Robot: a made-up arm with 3 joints. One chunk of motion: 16 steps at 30 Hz.
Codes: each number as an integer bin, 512 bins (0 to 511) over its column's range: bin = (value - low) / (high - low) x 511, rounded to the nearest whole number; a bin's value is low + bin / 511 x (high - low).
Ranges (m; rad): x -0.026..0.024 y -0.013..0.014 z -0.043..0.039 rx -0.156..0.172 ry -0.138..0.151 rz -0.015..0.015
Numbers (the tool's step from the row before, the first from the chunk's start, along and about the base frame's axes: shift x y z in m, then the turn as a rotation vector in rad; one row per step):
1: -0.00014 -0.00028 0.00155 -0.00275 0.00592 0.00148
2: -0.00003 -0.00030 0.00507 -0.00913 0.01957 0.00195
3: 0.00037 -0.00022 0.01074 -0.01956 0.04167 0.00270
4: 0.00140 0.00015 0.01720 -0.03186 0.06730 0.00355
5: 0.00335 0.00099 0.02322 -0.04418 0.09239 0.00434
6: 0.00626 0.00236 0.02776 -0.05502 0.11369 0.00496
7: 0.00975 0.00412 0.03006 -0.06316 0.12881 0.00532
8: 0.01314 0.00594 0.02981 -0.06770 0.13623 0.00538
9: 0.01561 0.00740 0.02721 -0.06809 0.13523 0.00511
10: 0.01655 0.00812 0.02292 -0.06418 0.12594 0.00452
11: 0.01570 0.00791 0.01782 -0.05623 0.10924 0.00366
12: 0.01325 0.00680 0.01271 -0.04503 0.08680 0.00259
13: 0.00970 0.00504 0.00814 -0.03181 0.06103 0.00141
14: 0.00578 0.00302 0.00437 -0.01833 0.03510 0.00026
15: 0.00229 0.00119 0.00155 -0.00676 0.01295 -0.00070
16: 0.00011 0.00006 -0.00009 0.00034 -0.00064 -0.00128
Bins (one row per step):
1: 264 241 278 239 254 281
2: 265 240 300 229 279 289
3: 270 242 335 213 318 301
4: 280 249 375 193 363 316
5: 300 265 413 174 407 329
6: 330 291 441 157 445 340
7: 365 324 455 145 472 346
8: 400 358 454 138 485 347
9: 425 386 438 137 483 343
10: 435 400 411 143 467 332
11: 426 396 379 155 437 318
12: 401 375 347 173 397 300
13: 365 341 319 193 352 280
14: 325 303 295 214 306 260
15: 289 269 278 233 267 244
16: 267 247 267 244 243 234

